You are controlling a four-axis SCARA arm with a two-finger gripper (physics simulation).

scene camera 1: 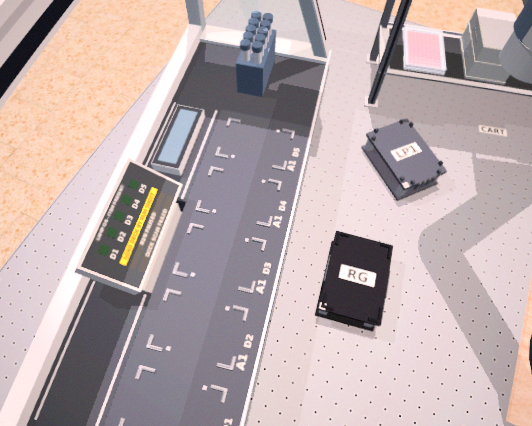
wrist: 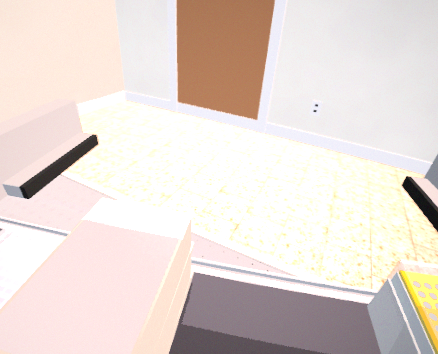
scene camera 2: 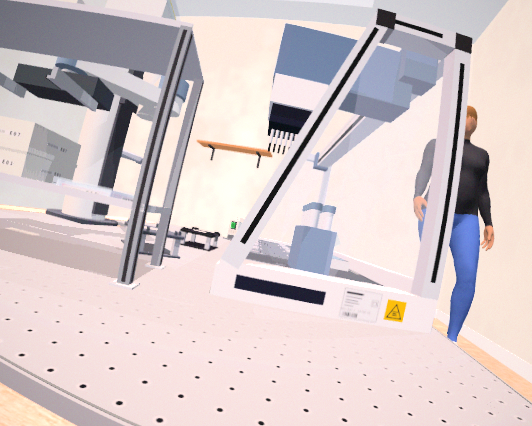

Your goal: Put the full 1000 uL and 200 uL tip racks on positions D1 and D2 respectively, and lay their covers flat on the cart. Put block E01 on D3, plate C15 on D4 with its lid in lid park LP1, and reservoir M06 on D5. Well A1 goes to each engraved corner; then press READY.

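My gripper (wrist: 246, 141) is open and empty, its black-padded fingers wide apart at the left and right of the wrist view. Below it stands a pale stack of two blocks (wrist: 95, 290) (scene camera 1: 485, 47) (scene camera 2: 42, 155); scene camera 2 shows E07 on the upper one and E01 on the lower. A yellow-topped tip rack (wrist: 422, 295) shows partly at the lower right of the wrist view. A plate with pink wells (scene camera 1: 424, 50) lies beside the stack. On the deck (scene camera 1: 200, 315), the corner marks of D2 to D5 show bare; D1 is partly cut off. Lid park LP1 (scene camera 1: 395, 137) holds no lid.
A black RG stand (scene camera 1: 355, 300) is beside the deck. A tilted screen (scene camera 1: 137, 225) and a blue tube block (scene camera 1: 252, 77) (scene camera 2: 312, 250) stand at the deck. Dark upright posts (scene camera 1: 387, 55) (scene camera 2: 155, 165) rise at the cart shelf. A slanted white frame (scene camera 2: 447, 165) encloses the deck.
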